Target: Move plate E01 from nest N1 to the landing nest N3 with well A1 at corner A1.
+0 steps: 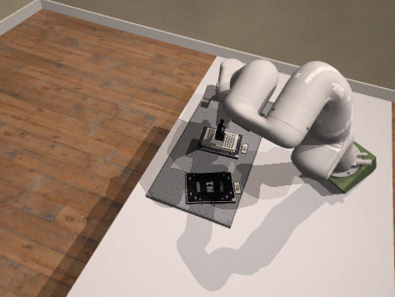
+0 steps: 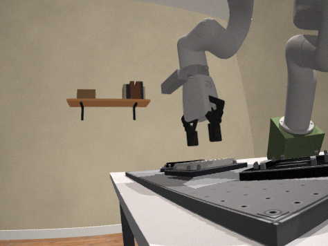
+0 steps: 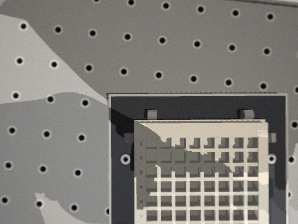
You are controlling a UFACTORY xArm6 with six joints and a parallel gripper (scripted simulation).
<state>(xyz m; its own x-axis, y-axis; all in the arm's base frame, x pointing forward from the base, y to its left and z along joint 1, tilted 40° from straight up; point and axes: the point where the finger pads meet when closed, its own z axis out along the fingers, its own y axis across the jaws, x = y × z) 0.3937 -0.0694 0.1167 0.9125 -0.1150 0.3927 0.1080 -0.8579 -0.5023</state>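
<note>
The white well plate lies 60 mm below my hand. Round my hand: black nest 210 mm to the left, 70 mm below, 40 mm behind; then black plate 190 mm to the right, 60 mm below, 30 mm behind.
</note>
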